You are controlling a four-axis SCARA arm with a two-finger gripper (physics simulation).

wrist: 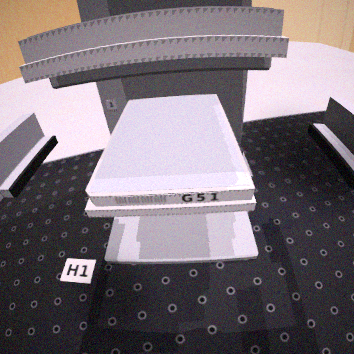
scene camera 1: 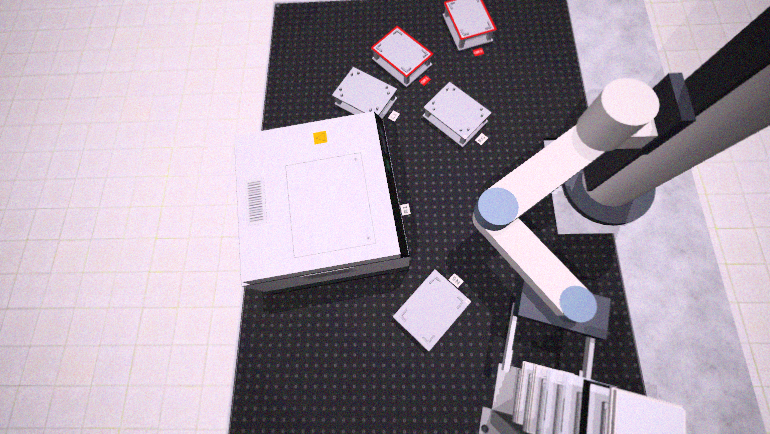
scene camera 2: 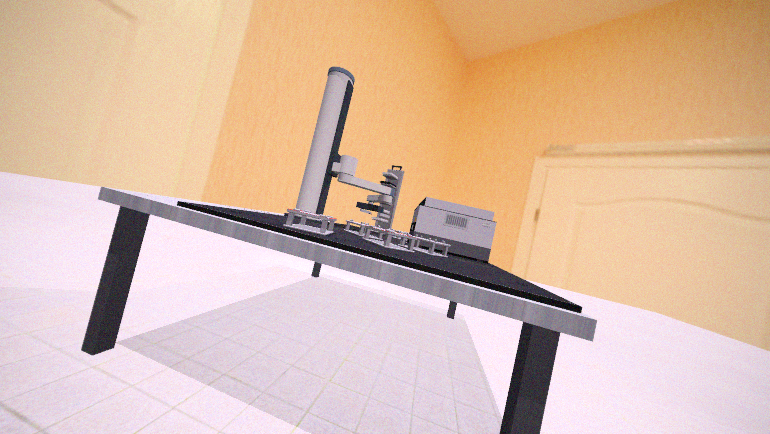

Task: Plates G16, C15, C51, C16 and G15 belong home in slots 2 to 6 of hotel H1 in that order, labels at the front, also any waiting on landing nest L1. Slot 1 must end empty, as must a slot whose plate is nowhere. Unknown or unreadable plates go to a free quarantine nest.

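Frame: origin at the arm's base, x back, y down, z right, level; centimetres.
Seen in the pictures: gripper, fingertip midpoint: (wrist: 176, 114); arm's base, origin of the base link: (scene camera 1: 605, 184).
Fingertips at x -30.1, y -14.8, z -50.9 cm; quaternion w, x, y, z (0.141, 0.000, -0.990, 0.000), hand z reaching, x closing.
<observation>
Pixels of each thing's top centre, then the offset from my fingertips to it.
- Plate G51, middle of its top: (wrist: 169, 127) (scene camera 1: 540, 397) dx -0.2, dy +2.4, dz -3.2 cm
- shelf level, middle of its top: (wrist: 157, 12) (scene camera 1: 554, 404) dx -0.2, dy -4.7, dz -3.2 cm
- large white instrument, middle of its top: (scene camera 1: 312, 190) (scene camera 2: 451, 207) dx -49.4, dy -11.5, dz +40.7 cm
- flat pale nest, middle of its top: (scene camera 1: 432, 308) dx -22.4, dy +8.0, dz +15.8 cm
- tag H1, middle of its top: (wrist: 77, 269) dx +10.6, dy +13.5, dz -0.6 cm
Plate G51 (wrist: 170, 145) lies on the lowest shelf of hotel H1 (scene camera 2: 397, 194), beside slot number 1, its label facing front in the wrist view. Just above is another shelf level (wrist: 160, 49) with a pale front; no lettering is readable there. In scene view 1, several plates (scene camera 1: 544, 396) stand in the hotel at the lower right; their labels are hidden. My gripper (scene camera 1: 548, 350) (wrist: 176, 114) is open and empty. Its fingers stand wide on either side of G51, apart from it, in front of the hotel. Plates G16, C15, C51, C16 and G15 cannot be identified.
Two red-edged nests (scene camera 1: 402, 51) (scene camera 1: 470, 18) show no plate. Two pale nests (scene camera 1: 364, 91) (scene camera 1: 457, 112) stand nearer a large white instrument (scene camera 1: 328, 204) (scene camera 2: 463, 218). A flat pale nest (scene camera 1: 432, 310) lies between instrument and hotel. The tag H1 (wrist: 78, 270) lies on the dark mat.
</observation>
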